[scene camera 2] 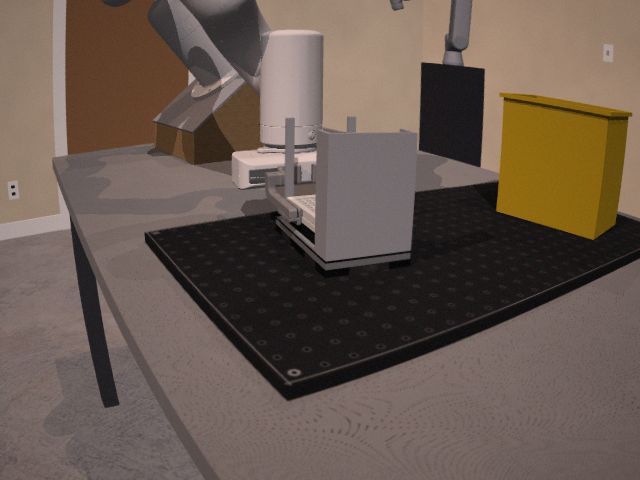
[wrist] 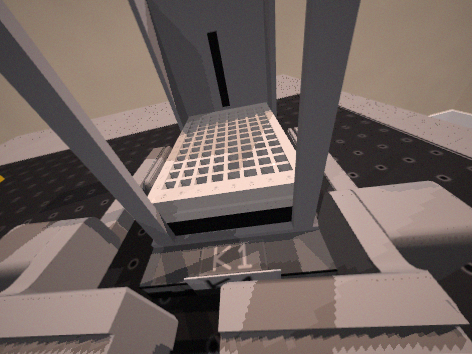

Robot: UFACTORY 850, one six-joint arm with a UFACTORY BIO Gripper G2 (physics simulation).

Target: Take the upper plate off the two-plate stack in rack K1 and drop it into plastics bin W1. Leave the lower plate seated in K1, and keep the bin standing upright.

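Note:
Rack K1 (scene camera 2: 364, 196) (wrist: 322, 75) stands on the black board, with corner posts, a tall end panel and its K1 label facing the wrist view. The white upper plate (scene camera 2: 306, 205) (wrist: 232, 155), with a grid of square wells, lies flat and low between the posts. My gripper (scene camera 2: 314, 207) (wrist: 227, 157) is shut on the upper plate, one finger along each long side. The far finger is hidden behind the rack in the scene view. A dark band shows under the plate's front; the lower plate cannot be told apart. The yellow bin (scene camera 2: 555, 165) stands upright at the right; no W1 label shows.
The black perforated board (scene camera 2: 330, 310) (wrist: 395, 145) lies on the grey table (scene camera 2: 465, 403). The rack's posts rise close around the plate, and its end panel stands beyond the plate in the wrist view. A dark upright panel (scene camera 2: 451, 113) with another arm stands behind the table.

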